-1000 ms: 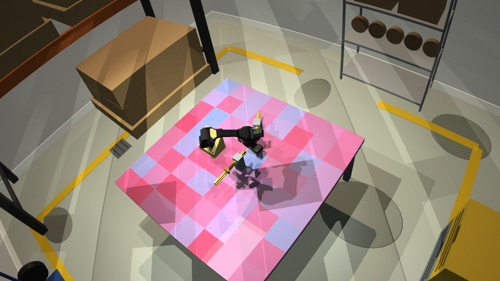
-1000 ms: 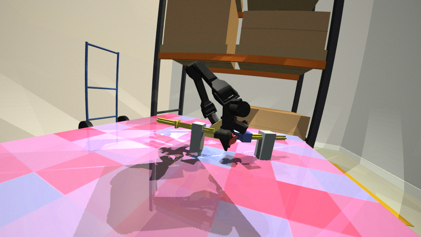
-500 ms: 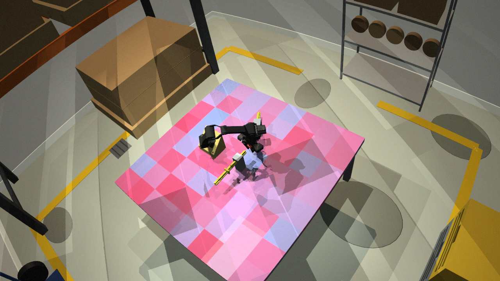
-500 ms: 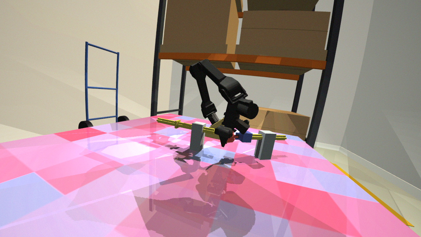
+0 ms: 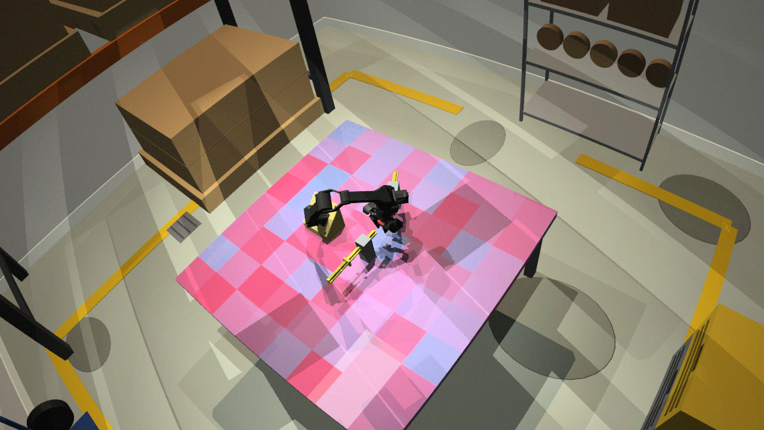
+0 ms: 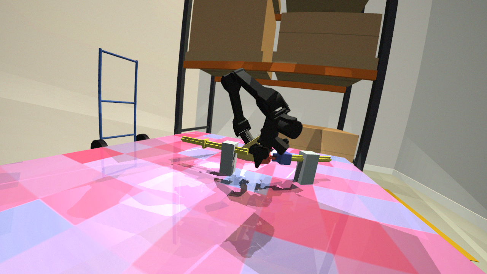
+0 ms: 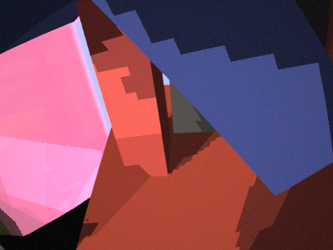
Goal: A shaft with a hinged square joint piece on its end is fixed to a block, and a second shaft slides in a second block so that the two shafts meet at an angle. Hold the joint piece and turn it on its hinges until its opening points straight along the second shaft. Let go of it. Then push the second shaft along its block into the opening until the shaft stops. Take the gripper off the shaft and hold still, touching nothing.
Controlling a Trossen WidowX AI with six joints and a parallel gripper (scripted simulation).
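Now: the red joint piece 20 mm to the left of my gripper tip and 40 mm above it.
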